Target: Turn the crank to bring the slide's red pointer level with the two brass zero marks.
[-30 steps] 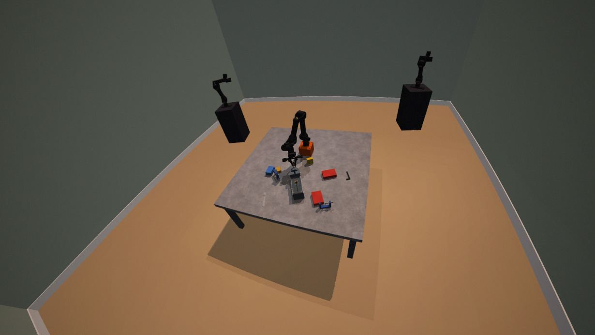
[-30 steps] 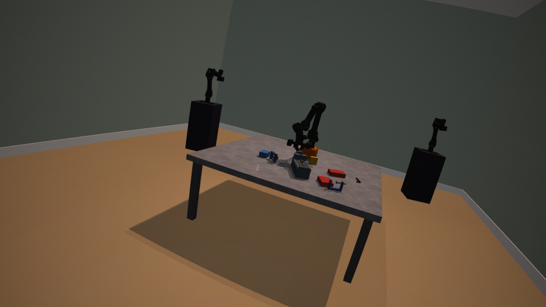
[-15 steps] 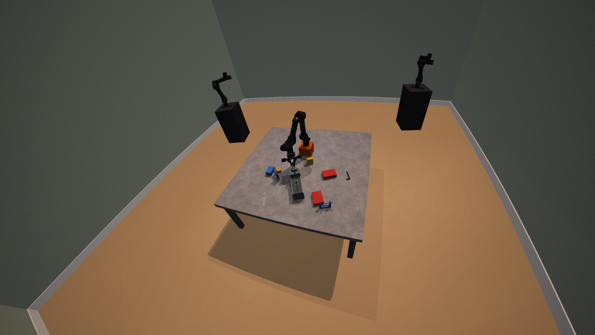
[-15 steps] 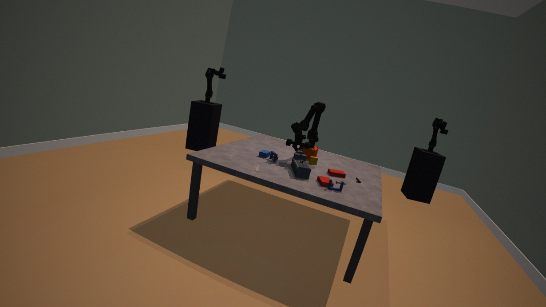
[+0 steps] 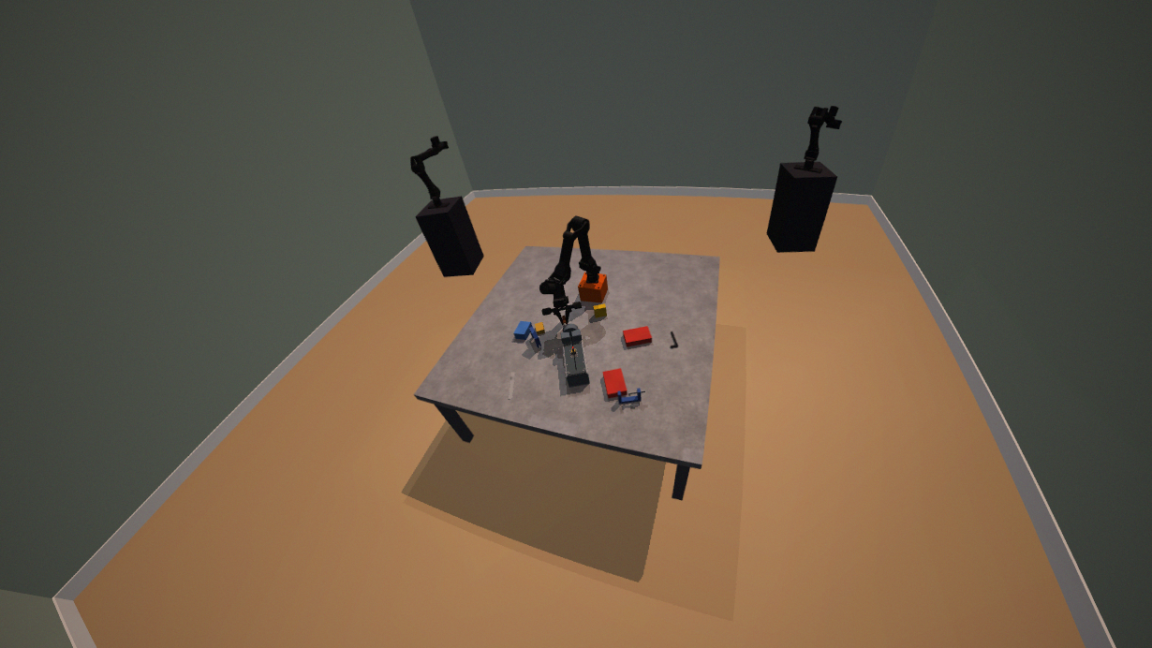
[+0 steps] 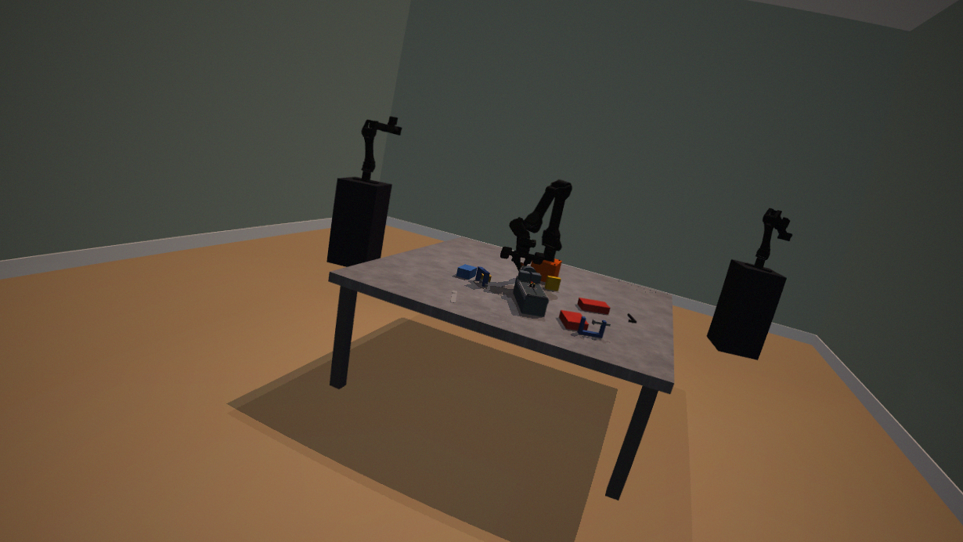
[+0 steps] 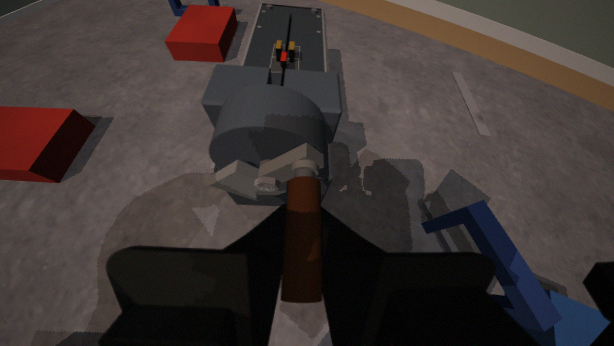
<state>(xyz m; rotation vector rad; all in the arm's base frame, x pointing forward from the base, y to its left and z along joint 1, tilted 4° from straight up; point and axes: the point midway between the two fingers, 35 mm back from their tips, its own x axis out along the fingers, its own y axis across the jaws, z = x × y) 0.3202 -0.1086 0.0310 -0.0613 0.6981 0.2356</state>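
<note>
Now: the red pointer 140 mm ahead of my gripper tip and 50 mm to the left of it. The rest, counted from my gripper tip: yellow cube: 170 mm behind, 150 mm to the left, 60 mm below; then blue block: 240 mm to the right, 70 mm below, 50 mm behind; then brown crank handle: 20 mm behind, 20 mm above.
</note>
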